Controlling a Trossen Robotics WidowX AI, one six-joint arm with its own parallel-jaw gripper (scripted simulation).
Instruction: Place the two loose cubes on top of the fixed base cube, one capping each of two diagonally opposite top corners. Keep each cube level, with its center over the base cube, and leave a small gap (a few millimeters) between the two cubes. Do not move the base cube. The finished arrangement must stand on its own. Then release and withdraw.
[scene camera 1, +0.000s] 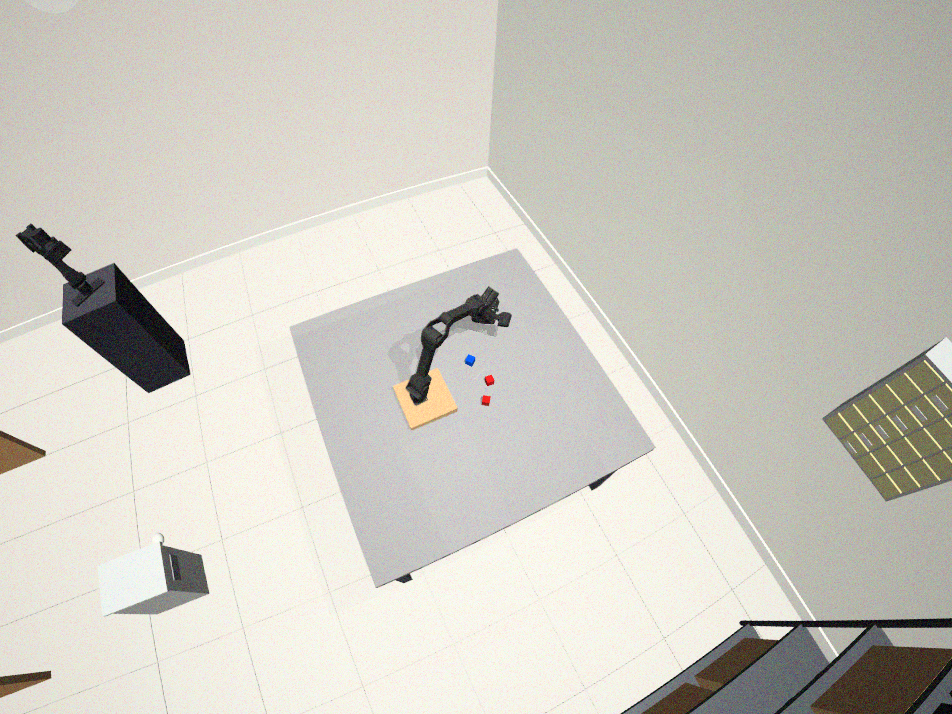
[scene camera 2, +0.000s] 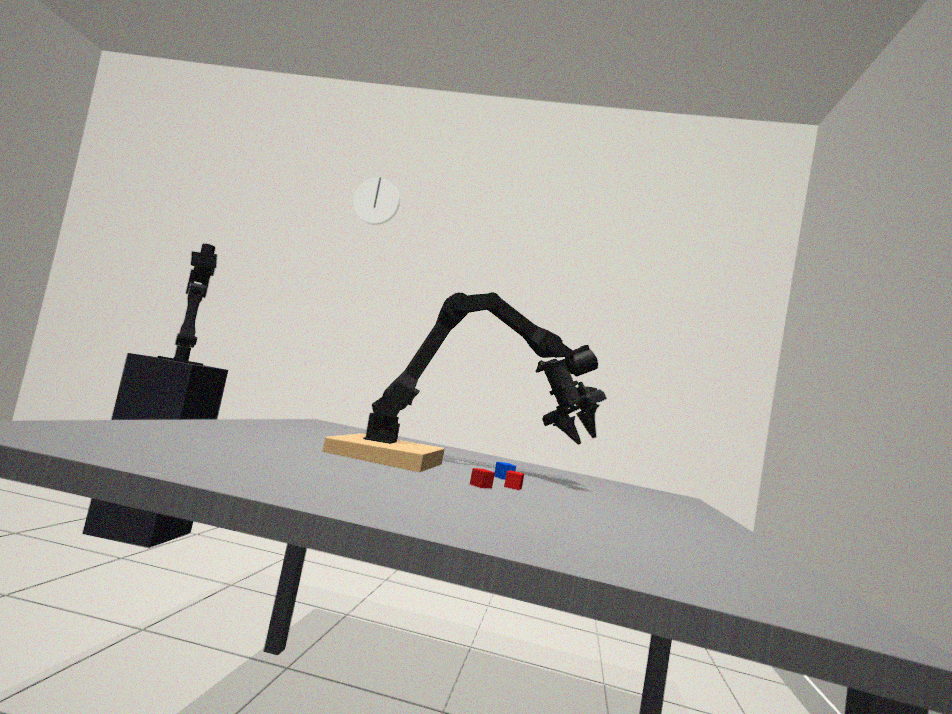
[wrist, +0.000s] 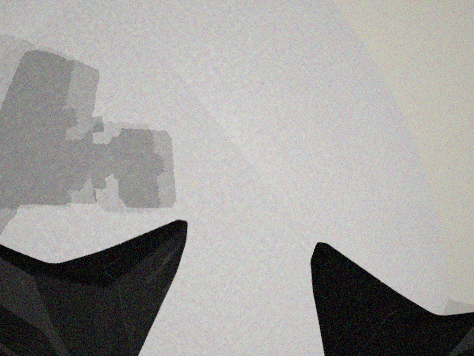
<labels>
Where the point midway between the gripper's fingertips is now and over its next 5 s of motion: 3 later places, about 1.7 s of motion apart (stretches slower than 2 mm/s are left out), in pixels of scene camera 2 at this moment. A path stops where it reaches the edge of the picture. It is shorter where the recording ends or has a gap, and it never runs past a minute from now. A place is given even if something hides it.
My gripper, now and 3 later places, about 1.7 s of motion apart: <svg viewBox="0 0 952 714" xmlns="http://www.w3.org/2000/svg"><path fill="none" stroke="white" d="M587 441L522 447L514 478L523 432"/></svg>
</labels>
